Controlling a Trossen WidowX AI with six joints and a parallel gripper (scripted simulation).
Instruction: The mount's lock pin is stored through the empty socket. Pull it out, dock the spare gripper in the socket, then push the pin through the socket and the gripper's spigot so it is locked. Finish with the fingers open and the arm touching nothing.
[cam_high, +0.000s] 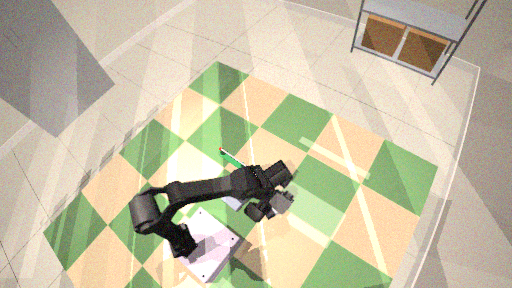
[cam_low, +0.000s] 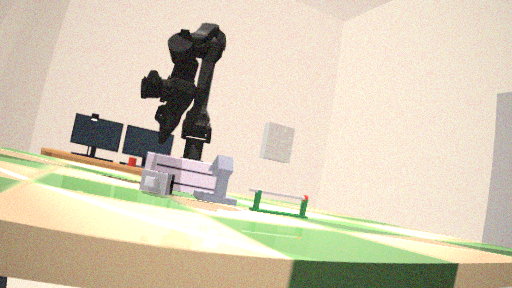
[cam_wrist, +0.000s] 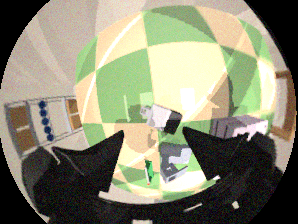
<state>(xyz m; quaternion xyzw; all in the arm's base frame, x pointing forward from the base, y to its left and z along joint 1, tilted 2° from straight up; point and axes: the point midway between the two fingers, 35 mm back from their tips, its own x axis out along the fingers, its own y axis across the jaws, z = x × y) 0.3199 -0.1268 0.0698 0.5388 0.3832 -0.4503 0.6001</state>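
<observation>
Now: gripper tip 10 cm above the spare gripper. From my gripper tip the other things lie so: socket: 5 cm behind, 16 cm to the left, 7 cm below.
</observation>
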